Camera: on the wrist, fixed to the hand. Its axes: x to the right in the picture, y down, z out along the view.
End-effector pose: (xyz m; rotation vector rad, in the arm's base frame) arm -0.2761 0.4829 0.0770 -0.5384 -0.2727 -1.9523
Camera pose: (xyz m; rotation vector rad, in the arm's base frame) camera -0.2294 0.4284 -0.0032 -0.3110 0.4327 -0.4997
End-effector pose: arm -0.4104 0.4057 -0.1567 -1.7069 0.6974 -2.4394
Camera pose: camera -0.4929 0.3732 -0.2179 -0.2754 1.4668 -1.4247
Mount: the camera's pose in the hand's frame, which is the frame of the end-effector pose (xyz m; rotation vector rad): -0.0119 0.0695 -0.0814 -0.1554 0.3295 1.5581
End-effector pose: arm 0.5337 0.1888 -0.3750 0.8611 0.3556 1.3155
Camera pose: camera 0.4276 0.2065 -0.3807 0.7337 -0.2914 2.8867
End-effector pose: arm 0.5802 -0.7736 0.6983 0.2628 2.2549 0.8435
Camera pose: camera 0.5299 -0.7656 0.7932 -1.7896 -1.6676 -1.6186
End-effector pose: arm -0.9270 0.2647 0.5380 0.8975 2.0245 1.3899
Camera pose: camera -0.9629 0.2248 0.6314 -1.7814 -0.7892 -1.7312
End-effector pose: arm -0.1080 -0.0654 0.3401 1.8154 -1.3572 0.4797
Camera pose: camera -0.1635 -0.0018 0.4070 0.1861 -2.2283 1.2917
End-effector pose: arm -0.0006 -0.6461 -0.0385 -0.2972 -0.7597 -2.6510
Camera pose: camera 0.0300 -0.7418 -0.0773 -0.2888 -0.0459 -1.1965
